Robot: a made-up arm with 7 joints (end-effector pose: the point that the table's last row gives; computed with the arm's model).
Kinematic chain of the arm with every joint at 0, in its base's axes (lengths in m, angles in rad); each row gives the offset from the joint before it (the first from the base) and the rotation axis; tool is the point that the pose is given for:
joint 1: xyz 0 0 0.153 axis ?
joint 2: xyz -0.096 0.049 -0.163 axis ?
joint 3: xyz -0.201 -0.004 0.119 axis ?
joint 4: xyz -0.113 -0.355 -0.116 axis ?
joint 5: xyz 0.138 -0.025 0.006 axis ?
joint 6: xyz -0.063 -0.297 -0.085 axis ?
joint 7: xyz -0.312 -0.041 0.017 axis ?
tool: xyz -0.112 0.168 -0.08
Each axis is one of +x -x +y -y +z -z.
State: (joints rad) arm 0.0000 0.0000 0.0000 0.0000 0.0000 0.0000 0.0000
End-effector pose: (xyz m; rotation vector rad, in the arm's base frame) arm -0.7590 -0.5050 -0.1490 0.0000 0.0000 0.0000
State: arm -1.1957 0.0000 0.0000 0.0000 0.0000 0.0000 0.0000
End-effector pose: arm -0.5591 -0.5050 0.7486 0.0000 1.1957 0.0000
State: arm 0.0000 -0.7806 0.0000 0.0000 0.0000 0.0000 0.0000
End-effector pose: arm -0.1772 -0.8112 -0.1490 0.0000 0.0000 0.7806
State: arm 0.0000 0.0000 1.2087 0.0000 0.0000 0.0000 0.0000
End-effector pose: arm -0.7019 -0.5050 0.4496 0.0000 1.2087 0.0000
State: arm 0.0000 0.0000 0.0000 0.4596 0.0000 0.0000 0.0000
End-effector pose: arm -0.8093 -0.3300 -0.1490 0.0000 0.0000 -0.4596
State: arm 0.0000 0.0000 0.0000 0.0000 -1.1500 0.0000 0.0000
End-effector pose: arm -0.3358 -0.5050 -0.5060 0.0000 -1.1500 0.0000
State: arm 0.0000 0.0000 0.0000 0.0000 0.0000 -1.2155 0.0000
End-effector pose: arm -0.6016 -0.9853 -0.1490 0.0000 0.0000 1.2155
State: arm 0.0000 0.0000 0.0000 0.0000 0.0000 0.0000 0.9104
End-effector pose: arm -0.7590 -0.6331 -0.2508 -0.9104 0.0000 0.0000
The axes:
joint 1: -y
joint 2: -z
joint 3: +y
joint 4: -z
joint 5: +y
joint 6: -z
joint 7: -x

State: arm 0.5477 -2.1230 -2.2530 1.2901 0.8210 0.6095 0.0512
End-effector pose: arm 0.1822 0.0172 0.0520 1.1446 0.7654 1.3208
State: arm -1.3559 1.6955 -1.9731 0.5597 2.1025 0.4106 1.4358
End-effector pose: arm -0.4384 0.6934 0.7511 -1.5906 1.9956 -1.0496
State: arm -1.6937 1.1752 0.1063 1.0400 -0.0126 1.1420 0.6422
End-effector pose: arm -0.3202 0.2297 0.6581 1.8032 -0.3920 1.6166
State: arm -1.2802 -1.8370 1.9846 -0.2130 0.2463 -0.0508 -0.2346
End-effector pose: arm 0.5262 0.1060 -0.2598 0.8616 -1.9751 -1.7667
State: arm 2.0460 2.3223 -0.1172 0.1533 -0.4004 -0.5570 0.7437
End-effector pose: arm 0.6912 0.9952 0.0888 1.0127 -0.5503 -1.8878
